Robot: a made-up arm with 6 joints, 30 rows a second.
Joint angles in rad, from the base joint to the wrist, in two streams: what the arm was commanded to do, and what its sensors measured. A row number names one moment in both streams.
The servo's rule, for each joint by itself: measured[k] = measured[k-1] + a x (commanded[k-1-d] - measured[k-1]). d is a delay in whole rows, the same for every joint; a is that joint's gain. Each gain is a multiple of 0.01, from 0.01 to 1. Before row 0 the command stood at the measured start. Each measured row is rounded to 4 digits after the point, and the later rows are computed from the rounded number. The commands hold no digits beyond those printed.
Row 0, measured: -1.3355 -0.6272 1.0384 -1.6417 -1.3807 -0.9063
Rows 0 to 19, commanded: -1.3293 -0.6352 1.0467 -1.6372 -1.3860 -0.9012; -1.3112 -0.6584 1.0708 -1.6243 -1.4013 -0.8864; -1.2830 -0.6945 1.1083 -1.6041 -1.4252 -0.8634; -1.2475 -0.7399 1.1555 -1.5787 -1.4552 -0.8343; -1.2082 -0.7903 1.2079 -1.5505 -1.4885 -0.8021; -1.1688 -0.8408 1.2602 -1.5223 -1.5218 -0.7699; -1.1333 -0.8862 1.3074 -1.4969 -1.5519 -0.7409; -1.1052 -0.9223 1.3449 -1.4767 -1.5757 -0.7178; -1.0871 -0.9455 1.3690 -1.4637 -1.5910 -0.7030; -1.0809 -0.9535 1.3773 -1.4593 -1.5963 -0.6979; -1.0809 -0.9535 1.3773 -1.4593 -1.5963 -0.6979; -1.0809 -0.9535 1.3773 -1.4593 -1.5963 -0.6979; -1.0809 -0.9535 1.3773 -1.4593 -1.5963 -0.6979; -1.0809 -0.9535 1.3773 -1.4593 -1.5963 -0.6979; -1.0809 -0.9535 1.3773 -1.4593 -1.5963 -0.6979; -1.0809 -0.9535 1.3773 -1.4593 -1.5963 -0.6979; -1.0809 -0.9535 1.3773 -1.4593 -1.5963 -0.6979; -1.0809 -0.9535 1.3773 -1.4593 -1.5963 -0.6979; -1.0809 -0.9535 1.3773 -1.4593 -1.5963 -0.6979; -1.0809 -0.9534 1.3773 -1.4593 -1.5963 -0.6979
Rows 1 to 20, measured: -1.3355 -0.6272 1.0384 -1.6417 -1.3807 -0.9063; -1.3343 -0.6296 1.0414 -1.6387 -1.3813 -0.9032; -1.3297 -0.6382 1.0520 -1.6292 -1.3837 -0.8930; -1.3204 -0.6551 1.0723 -1.6126 -1.3887 -0.8749; -1.3058 -0.6805 1.1023 -1.5902 -1.3967 -0.8501; -1.2863 -0.7134 1.1403 -1.5640 -1.4077 -0.8208; -1.2628 -0.7516 1.1835 -1.5365 -1.4214 -0.7898; -1.2369 -0.7920 1.2281 -1.5104 -1.4371 -0.7600; -1.2106 -0.8311 1.2701 -1.4882 -1.4537 -0.7343; -1.1859 -0.8654 1.3057 -1.4720 -1.4702 -0.7152; -1.1649 -0.8918 1.3315 -1.4636 -1.4853 -0.7046; -1.1481 -0.9103 1.3480 -1.4608 -1.4986 -0.7005; -1.1347 -0.9233 1.3585 -1.4598 -1.5103 -0.6989; -1.1239 -0.9324 1.3653 -1.4595 -1.5206 -0.6983; -1.1153 -0.9387 1.3696 -1.4594 -1.5297 -0.6981; -1.1084 -0.9431 1.3724 -1.4593 -1.5377 -0.6980; -1.1029 -0.9462 1.3742 -1.4593 -1.5447 -0.6979; -1.0985 -0.9484 1.3753 -1.4593 -1.5509 -0.6979; -1.0950 -0.9499 1.3760 -1.4593 -1.5563 -0.6979; -1.0922 -0.9510 1.3765 -1.4593 -1.5611 -0.6979
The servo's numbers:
d 1
a 0.20 0.30 0.36 0.66 0.12 0.61

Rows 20 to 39, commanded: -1.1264 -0.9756 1.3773 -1.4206 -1.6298 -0.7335; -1.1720 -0.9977 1.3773 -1.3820 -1.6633 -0.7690; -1.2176 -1.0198 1.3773 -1.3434 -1.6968 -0.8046; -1.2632 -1.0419 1.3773 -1.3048 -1.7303 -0.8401; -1.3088 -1.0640 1.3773 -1.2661 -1.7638 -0.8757; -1.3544 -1.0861 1.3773 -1.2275 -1.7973 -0.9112; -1.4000 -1.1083 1.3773 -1.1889 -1.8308 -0.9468; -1.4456 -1.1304 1.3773 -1.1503 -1.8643 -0.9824; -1.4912 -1.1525 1.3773 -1.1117 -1.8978 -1.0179; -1.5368 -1.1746 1.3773 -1.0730 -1.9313 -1.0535; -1.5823 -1.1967 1.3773 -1.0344 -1.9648 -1.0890; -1.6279 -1.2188 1.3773 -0.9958 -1.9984 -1.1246; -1.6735 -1.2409 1.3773 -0.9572 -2.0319 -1.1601; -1.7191 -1.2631 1.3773 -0.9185 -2.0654 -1.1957; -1.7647 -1.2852 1.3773 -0.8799 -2.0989 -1.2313; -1.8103 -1.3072 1.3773 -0.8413 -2.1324 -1.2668; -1.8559 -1.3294 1.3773 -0.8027 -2.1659 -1.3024; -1.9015 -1.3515 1.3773 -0.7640 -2.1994 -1.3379; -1.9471 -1.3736 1.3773 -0.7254 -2.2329 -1.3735; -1.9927 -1.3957 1.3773 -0.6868 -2.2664 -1.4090
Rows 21 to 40, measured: -1.0899 -0.9517 1.3768 -1.4593 -1.5653 -0.6979; -1.0972 -0.9589 1.3770 -1.4338 -1.5730 -0.7196; -1.1122 -0.9705 1.3771 -1.3996 -1.5838 -0.7497; -1.1333 -0.9853 1.3772 -1.3625 -1.5974 -0.7832; -1.1593 -1.0023 1.3772 -1.3244 -1.6133 -0.8179; -1.1892 -1.0208 1.3772 -1.2859 -1.6314 -0.8532; -1.2222 -1.0404 1.3772 -1.2474 -1.6513 -0.8886; -1.2578 -1.0608 1.3772 -1.2088 -1.6728 -0.9241; -1.2954 -1.0817 1.3772 -1.1702 -1.6958 -0.9597; -1.3346 -1.1029 1.3772 -1.1316 -1.7200 -0.9952; -1.3750 -1.1244 1.3772 -1.0929 -1.7454 -1.0308; -1.4165 -1.1461 1.3772 -1.0543 -1.7717 -1.0663; -1.4588 -1.1679 1.3772 -1.0157 -1.7989 -1.1019; -1.5017 -1.1898 1.3772 -0.9771 -1.8269 -1.1374; -1.5452 -1.2118 1.3772 -0.9384 -1.8555 -1.1730; -1.5891 -1.2338 1.3772 -0.8998 -1.8847 -1.2086; -1.6333 -1.2558 1.3772 -0.8612 -1.9144 -1.2441; -1.6778 -1.2779 1.3772 -0.8226 -1.9446 -1.2797; -1.7225 -1.3000 1.3772 -0.7839 -1.9752 -1.3152; -1.7674 -1.3221 1.3772 -0.7453 -2.0061 -1.3508
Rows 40 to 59, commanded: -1.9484 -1.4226 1.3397 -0.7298 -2.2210 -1.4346; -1.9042 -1.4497 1.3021 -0.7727 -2.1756 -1.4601; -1.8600 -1.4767 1.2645 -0.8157 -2.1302 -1.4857; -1.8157 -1.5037 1.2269 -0.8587 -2.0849 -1.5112; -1.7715 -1.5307 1.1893 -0.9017 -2.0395 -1.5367; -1.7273 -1.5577 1.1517 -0.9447 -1.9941 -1.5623; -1.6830 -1.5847 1.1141 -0.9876 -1.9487 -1.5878; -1.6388 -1.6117 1.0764 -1.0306 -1.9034 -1.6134; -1.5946 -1.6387 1.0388 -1.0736 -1.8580 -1.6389; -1.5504 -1.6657 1.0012 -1.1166 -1.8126 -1.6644; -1.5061 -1.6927 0.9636 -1.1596 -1.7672 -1.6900; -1.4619 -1.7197 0.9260 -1.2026 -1.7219 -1.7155; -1.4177 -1.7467 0.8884 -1.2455 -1.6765 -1.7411; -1.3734 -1.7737 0.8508 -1.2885 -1.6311 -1.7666; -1.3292 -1.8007 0.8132 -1.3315 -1.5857 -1.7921; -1.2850 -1.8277 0.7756 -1.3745 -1.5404 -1.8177; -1.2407 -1.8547 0.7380 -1.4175 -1.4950 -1.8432; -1.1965 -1.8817 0.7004 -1.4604 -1.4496 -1.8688; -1.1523 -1.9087 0.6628 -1.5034 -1.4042 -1.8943; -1.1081 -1.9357 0.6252 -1.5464 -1.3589 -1.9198
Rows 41 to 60, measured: -1.8125 -1.3442 1.3772 -0.7067 -2.0373 -1.3863; -1.8397 -1.3677 1.3637 -0.7219 -2.0593 -1.4158; -1.8526 -1.3923 1.3415 -0.7554 -2.0733 -1.4428; -1.8541 -1.4176 1.3138 -0.7952 -2.0801 -1.4690; -1.8464 -1.4434 1.2825 -0.8371 -2.0807 -1.4947; -1.8314 -1.4696 1.2489 -0.8797 -2.0758 -1.5203; -1.8106 -1.4960 1.2139 -0.9226 -2.0660 -1.5459; -1.7851 -1.5226 1.1780 -0.9655 -2.0519 -1.5715; -1.7558 -1.5493 1.1414 -1.0085 -2.0341 -1.5971; -1.7236 -1.5761 1.1045 -1.0515 -2.0130 -1.6226; -1.6890 -1.6030 1.0673 -1.0945 -1.9890 -1.6481; -1.6524 -1.6299 1.0300 -1.1375 -1.9624 -1.6737; -1.6143 -1.6568 0.9926 -1.1805 -1.9335 -1.6992; -1.5750 -1.6838 0.9551 -1.2234 -1.9027 -1.7248; -1.5347 -1.7108 0.9176 -1.2664 -1.8701 -1.7503; -1.4936 -1.7378 0.8800 -1.3094 -1.8360 -1.7758; -1.4519 -1.7648 0.8424 -1.3524 -1.8005 -1.8014; -1.4097 -1.7918 0.8048 -1.3954 -1.7638 -1.8269; -1.3671 -1.8188 0.7672 -1.4383 -1.7261 -1.8525; -1.3241 -1.8458 0.7296 -1.4813 -1.6875 -1.8780
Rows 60 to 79, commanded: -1.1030 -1.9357 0.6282 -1.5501 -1.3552 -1.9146; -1.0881 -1.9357 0.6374 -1.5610 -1.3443 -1.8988; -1.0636 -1.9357 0.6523 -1.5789 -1.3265 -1.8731; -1.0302 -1.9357 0.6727 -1.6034 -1.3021 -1.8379; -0.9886 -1.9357 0.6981 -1.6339 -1.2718 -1.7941; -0.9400 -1.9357 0.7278 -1.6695 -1.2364 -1.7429; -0.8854 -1.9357 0.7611 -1.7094 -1.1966 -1.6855; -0.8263 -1.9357 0.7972 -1.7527 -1.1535 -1.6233; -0.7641 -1.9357 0.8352 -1.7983 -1.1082 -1.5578; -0.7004 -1.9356 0.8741 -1.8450 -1.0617 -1.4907; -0.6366 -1.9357 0.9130 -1.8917 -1.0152 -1.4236; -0.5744 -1.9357 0.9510 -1.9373 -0.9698 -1.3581; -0.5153 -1.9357 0.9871 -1.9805 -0.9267 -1.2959; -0.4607 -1.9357 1.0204 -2.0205 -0.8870 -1.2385; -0.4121 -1.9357 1.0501 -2.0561 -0.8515 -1.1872; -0.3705 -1.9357 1.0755 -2.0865 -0.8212 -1.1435; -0.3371 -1.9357 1.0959 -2.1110 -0.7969 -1.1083; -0.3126 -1.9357 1.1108 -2.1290 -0.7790 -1.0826; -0.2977 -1.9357 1.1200 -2.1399 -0.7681 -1.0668; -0.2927 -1.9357 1.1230 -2.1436 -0.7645 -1.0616
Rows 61 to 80, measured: -1.2809 -1.8728 0.6920 -1.5243 -1.6481 -1.9035; -1.2453 -1.8917 0.6690 -1.5413 -1.6130 -1.9103; -1.2139 -1.9049 0.6576 -1.5543 -1.5808 -1.9033; -1.1838 -1.9141 0.6557 -1.5705 -1.5503 -1.8849; -1.1531 -1.9206 0.6618 -1.5922 -1.5205 -1.8562; -1.1202 -1.9251 0.6749 -1.6197 -1.4907 -1.8183; -1.0842 -1.9283 0.6939 -1.6526 -1.4602 -1.7723; -1.0444 -1.9305 0.7181 -1.6901 -1.4286 -1.7194; -1.0008 -1.9321 0.7466 -1.7314 -1.3956 -1.6608; -0.9535 -1.9332 0.7785 -1.7756 -1.3611 -1.5980; -0.9029 -1.9339 0.8129 -1.8214 -1.3252 -1.5325; -0.8496 -1.9344 0.8489 -1.8678 -1.2880 -1.4661; -0.7946 -1.9348 0.8857 -1.9137 -1.2498 -1.4002; -0.7387 -1.9351 0.9222 -1.9578 -1.2110 -1.3366; -0.6831 -1.9353 0.9576 -1.9992 -1.1721 -1.2768; -0.6289 -1.9354 0.9909 -2.0368 -1.1336 -1.2221; -0.5772 -1.9355 1.0214 -2.0696 -1.0961 -1.1742; -0.5292 -1.9356 1.0482 -2.0969 -1.0602 -1.1340; -0.4859 -1.9356 1.0707 -2.1181 -1.0265 -1.1026; -0.4483 -1.9356 1.0884 -2.1325 -0.9955 -1.0808
